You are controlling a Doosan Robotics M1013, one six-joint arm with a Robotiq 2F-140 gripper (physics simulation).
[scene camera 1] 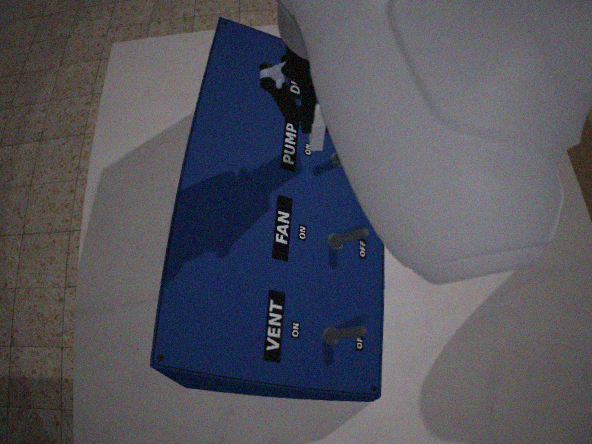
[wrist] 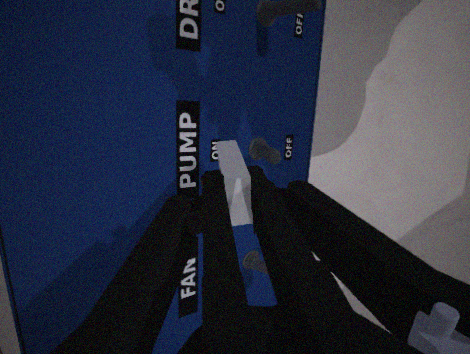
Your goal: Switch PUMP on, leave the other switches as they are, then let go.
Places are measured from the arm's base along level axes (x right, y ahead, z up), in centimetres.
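Pixels of known places: gripper, fingertip midpoint: (scene camera 1: 315, 140) (wrist: 227, 158).
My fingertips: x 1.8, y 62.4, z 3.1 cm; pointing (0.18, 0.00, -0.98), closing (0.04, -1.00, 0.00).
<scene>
Behind a point stands the place of what it marks.
The blue switch box (scene camera 1: 225, 125) @(x 2.7, y 73.7, z 5.5 cm) (wrist: 90, 100) @(x 6.7, y 71.6, z 4.6 cm) carries the PUMP lever (scene camera 1: 336, 160) @(x 1.3, y 59.5, z -1.0 cm) (wrist: 265, 151) @(x 2.1, y 59.2, z 2.2 cm), partly hidden by the arm in the scene view. In the wrist view this lever looks short, its tip slightly toward OFF from its base; its exact tilt is unclear. The FAN lever (scene camera 1: 349, 237) @(x -10.6, y 58.8, z 0.8 cm) and VENT lever (scene camera 1: 346, 333) @(x -22.4, y 59.8, z 1.0 cm) point toward OFF. A lever (wrist: 290, 7) @(x 13.4, y 56.6, z 0.9 cm) beside the partly cut-off "DR" label also points toward OFF. My gripper (scene camera 1: 317, 131) @(x 1.8, y 62.4, z 3.1 cm) (wrist: 227, 158) @(x 1.8, y 62.4, z 3.1 cm) is shut and empty. Its pale fingertips are beside the PUMP lever, toward its ON label (wrist: 215, 150) @(x 2.2, y 63.3, z 0.5 cm); contact is not visible.
The white arm (scene camera 1: 450, 125) @(x -23.1, y 59.5, z 40.2 cm) covers the upper right of the scene view and hides part of the box. A pale table top (scene camera 1: 130, 325) @(x -18.8, y 88.6, z -10.8 cm) (wrist: 345, 115) @(x 4.2, y 45.5, z -10.8 cm) surrounds the box, with a tiled floor (scene camera 1: 40, 200) to the left. The arm's shadow falls across the box.
</scene>
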